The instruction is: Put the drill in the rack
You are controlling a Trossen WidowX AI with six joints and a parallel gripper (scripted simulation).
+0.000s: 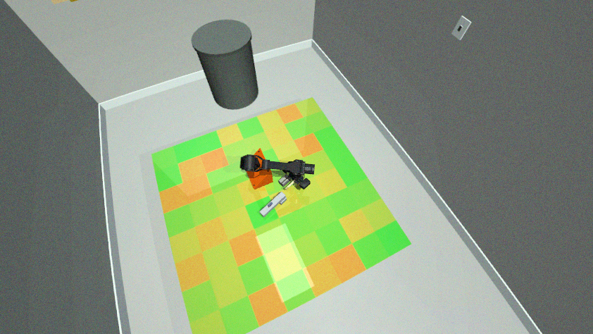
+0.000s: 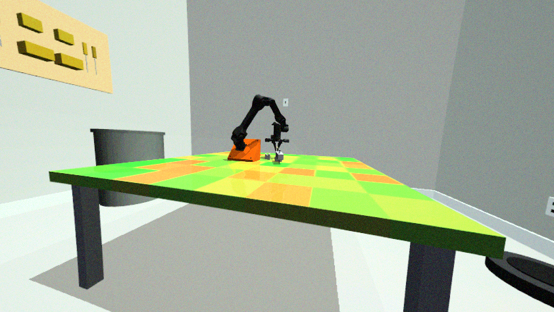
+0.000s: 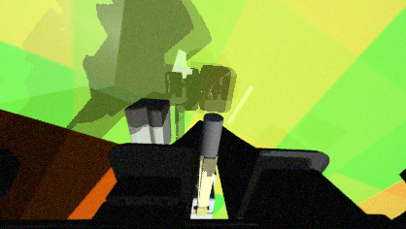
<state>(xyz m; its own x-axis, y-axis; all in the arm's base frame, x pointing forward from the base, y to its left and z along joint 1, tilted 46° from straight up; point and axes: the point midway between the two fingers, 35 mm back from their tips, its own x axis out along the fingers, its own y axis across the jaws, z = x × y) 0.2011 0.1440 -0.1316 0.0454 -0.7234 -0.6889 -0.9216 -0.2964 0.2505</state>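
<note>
The drill lies 1 cm ahead of my gripper tip, 4 cm to the right of it and 3 cm above it. Round my gripper tip: light grey elongated block: 8 cm ahead, 18 cm to the right, 2 cm below.
</note>
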